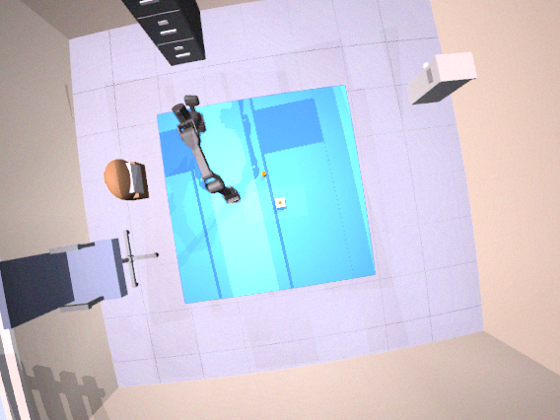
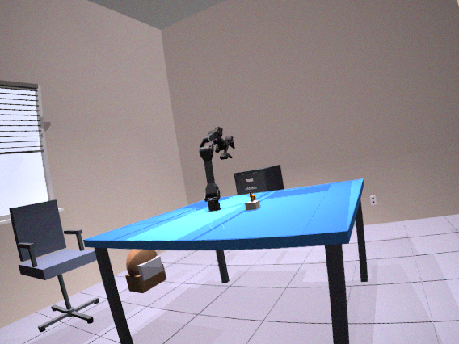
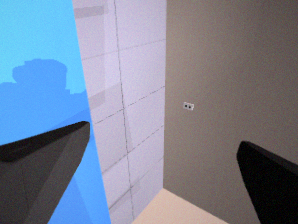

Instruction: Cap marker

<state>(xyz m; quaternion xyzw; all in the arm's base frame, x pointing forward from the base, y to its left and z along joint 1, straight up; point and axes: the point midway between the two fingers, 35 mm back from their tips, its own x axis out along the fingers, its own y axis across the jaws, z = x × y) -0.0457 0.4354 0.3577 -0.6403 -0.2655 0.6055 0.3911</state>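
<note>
Now: the orange cap 340 mm to the right of my gripper tip, 310 mm below it and 260 mm ahead of it. Also, from my gripper tip: white holder block: 540 mm to the right, 330 mm ahead, 320 mm below; orange marker: 540 mm to the right, 330 mm ahead, 260 mm below.
</note>
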